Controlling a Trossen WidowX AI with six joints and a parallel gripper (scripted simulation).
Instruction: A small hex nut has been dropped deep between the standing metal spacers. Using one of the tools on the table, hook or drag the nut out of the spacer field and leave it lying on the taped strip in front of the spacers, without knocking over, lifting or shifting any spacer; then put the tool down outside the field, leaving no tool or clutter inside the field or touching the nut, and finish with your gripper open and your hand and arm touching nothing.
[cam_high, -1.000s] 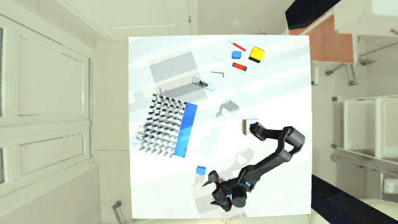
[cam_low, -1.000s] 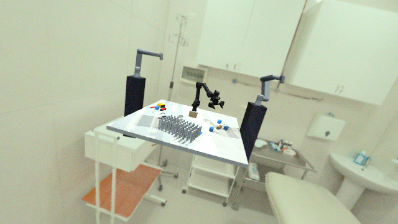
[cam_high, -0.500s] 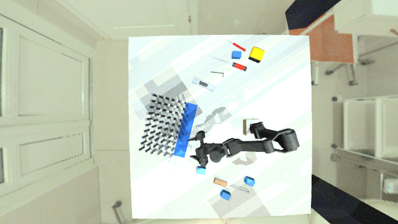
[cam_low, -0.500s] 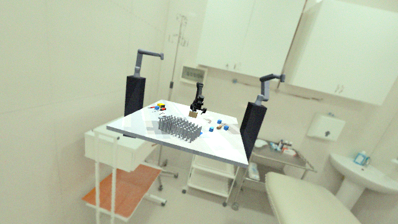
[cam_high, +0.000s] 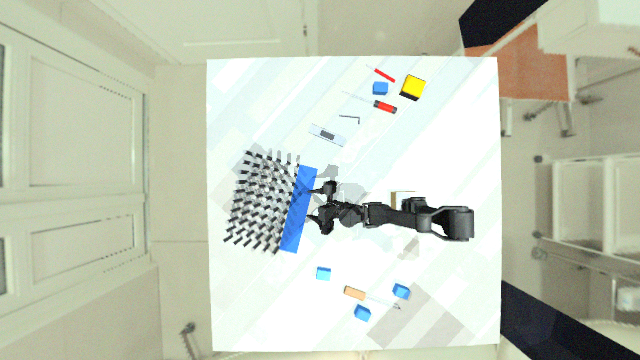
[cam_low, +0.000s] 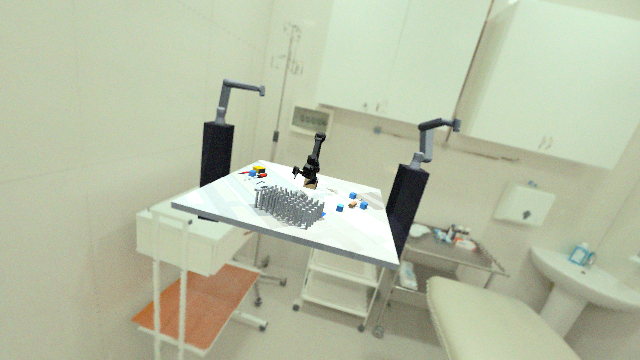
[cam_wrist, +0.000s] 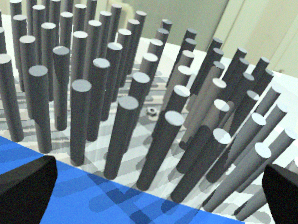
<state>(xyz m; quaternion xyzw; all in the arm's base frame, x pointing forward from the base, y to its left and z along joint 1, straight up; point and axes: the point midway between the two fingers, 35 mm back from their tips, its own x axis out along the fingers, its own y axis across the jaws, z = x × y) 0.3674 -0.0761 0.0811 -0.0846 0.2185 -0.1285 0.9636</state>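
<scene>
Now: the hook tool 48 cm to the left of my gripper tip, 22 cm behind it and 14 cm below it. The rest, counted from my gripper tip: red pen-like tool (51 cm to the right, 38 cm behind, 15 cm below); blue taped strip (15 cm below, 5 cm ahead, 3 cm to the left); grey flat tool (26 cm to the right, 14 cm below, 12 cm behind).
</scene>
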